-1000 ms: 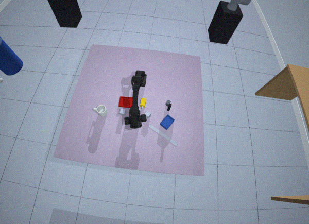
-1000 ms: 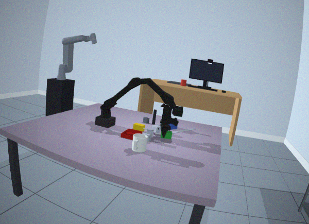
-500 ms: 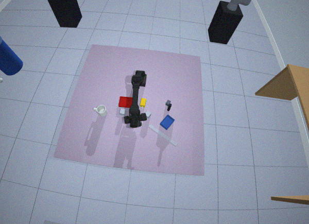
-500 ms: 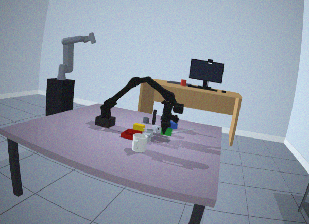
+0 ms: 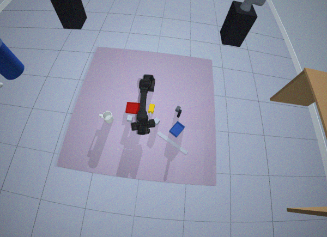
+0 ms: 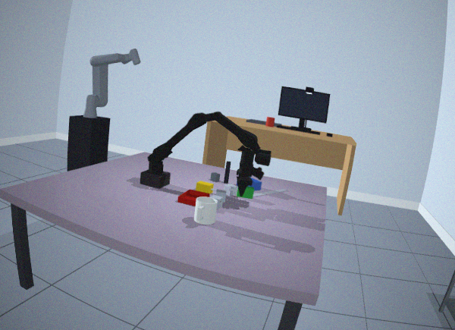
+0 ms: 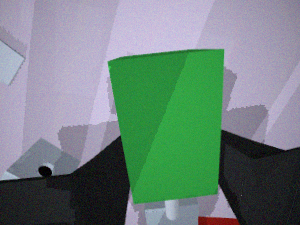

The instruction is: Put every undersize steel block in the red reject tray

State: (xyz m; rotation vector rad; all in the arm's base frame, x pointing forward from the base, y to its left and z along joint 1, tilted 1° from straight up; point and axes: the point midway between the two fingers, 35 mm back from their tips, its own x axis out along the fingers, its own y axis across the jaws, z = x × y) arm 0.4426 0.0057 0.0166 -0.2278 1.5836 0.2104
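My gripper tip is 80 mm past the steel block, 130 mm to the left of it and 20 mm above it. Also, from my gripper tip: red reject tray 190 mm behind, 110 mm to the right, 30 mm below; yellow gauge 160 mm behind, 50 mm to the left, 20 mm below; green GO gauge 10 mm behind, 20 mm above.
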